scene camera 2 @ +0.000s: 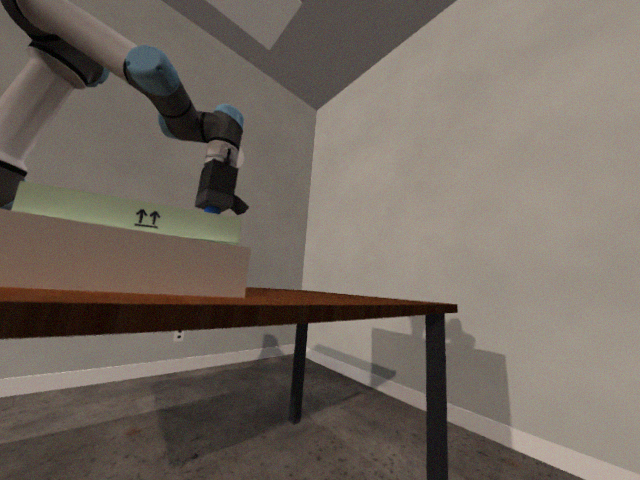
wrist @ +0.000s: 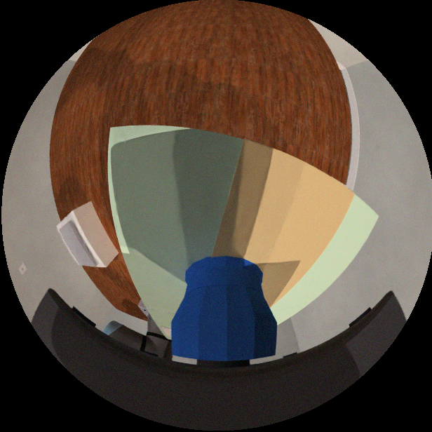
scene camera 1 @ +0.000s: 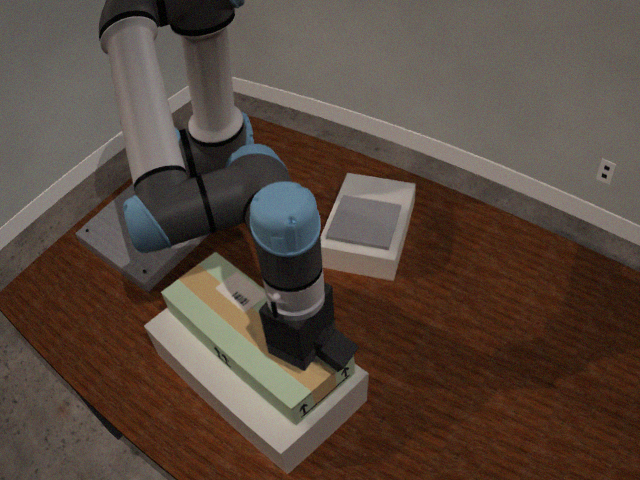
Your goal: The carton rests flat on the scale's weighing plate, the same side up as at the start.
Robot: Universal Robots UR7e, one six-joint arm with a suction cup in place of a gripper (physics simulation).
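The carton point(scene camera 1: 222, 315) point(scene camera 2: 103, 206) point(wrist: 285, 215), pale green with a tan band along its top, lies flat on a long white block point(scene camera 1: 206, 373) point(scene camera 2: 129, 263). The arrows on its sides point up. My gripper point(scene camera 1: 295, 362) point(scene camera 2: 211, 209) point(wrist: 224, 280) presses its blue suction cup on the carton's top, near the end away from the barcode label. The cup looks squeezed short and shut on the carton; the arm's tool hides the contact in scene camera 1. The scale point(scene camera 1: 356, 264) point(wrist: 95, 230) is a white box with a grey weighing plate point(scene camera 1: 364, 222) point(wrist: 75, 240), standing apart behind the block. Its plate is bare.
The grey base plate point(scene camera 1: 111, 245) of the arm is on the wooden table point(scene camera 1: 465, 335) point(scene camera 2: 336, 301) point(wrist: 200, 65), behind the block's left end. The block stands near the table's front left edge. Walls rise behind the table.
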